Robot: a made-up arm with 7 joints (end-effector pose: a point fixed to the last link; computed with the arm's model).
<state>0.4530 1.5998 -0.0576 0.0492 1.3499 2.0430 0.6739</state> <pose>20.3 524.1 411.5 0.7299 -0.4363 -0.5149 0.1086</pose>
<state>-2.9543 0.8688 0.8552 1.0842 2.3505 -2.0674 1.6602</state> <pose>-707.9 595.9 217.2 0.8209 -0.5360 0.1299 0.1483</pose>
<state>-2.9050 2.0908 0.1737 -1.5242 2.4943 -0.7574 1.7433</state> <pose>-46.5 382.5 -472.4 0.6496 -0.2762 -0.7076 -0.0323</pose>
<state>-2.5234 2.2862 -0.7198 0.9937 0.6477 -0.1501 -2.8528</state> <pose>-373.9 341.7 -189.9 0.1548 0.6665 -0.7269 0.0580</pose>
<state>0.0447 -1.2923 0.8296 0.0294 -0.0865 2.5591 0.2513</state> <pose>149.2 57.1 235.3 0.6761 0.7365 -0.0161 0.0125</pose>
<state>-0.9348 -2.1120 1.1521 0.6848 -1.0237 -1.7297 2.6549</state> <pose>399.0 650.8 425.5 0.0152 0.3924 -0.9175 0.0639</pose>
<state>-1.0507 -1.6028 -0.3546 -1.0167 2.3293 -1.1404 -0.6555</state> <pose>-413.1 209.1 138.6 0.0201 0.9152 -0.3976 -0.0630</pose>
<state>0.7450 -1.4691 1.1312 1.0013 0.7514 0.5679 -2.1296</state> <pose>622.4 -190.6 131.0 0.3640 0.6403 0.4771 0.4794</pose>
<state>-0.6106 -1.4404 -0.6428 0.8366 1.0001 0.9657 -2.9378</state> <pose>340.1 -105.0 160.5 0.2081 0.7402 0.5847 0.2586</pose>
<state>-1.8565 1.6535 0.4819 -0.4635 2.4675 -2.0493 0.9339</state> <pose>-713.6 -17.1 -55.6 0.4685 -0.6135 -0.5079 0.3825</pose>
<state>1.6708 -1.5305 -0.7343 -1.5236 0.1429 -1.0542 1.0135</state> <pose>628.7 474.0 456.7 0.1548 -0.2472 0.7375 0.6092</pose>
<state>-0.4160 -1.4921 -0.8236 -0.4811 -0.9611 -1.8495 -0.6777</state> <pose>86.1 69.5 239.0 0.0258 -0.3104 -0.8862 0.3429</pose>
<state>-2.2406 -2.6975 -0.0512 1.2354 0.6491 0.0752 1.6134</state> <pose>-256.4 379.2 95.6 0.0535 0.6040 -0.7882 0.1056</pose>
